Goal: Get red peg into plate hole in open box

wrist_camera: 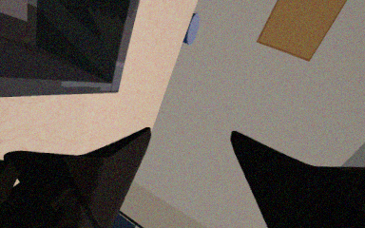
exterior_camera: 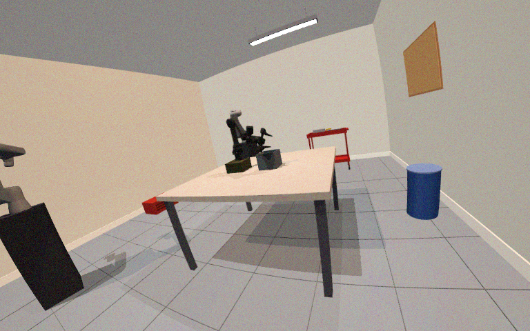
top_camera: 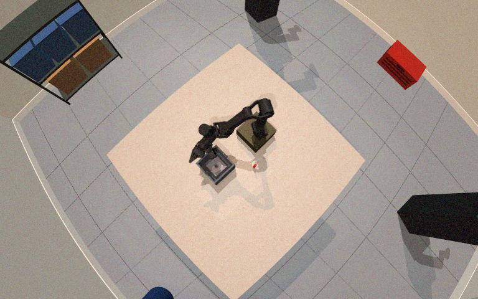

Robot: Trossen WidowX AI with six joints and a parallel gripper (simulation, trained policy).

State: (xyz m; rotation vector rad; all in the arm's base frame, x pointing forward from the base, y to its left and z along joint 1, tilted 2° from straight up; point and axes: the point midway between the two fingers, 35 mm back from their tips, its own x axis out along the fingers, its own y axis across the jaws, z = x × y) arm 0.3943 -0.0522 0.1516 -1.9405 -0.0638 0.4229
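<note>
My gripper tip is 30 cm past the red peg, 19 cm to the right of it and 18 cm above it. From my gripper tip the other things lie so: plate: 18 cm below, 10 cm behind, 7 cm to the left.
</note>
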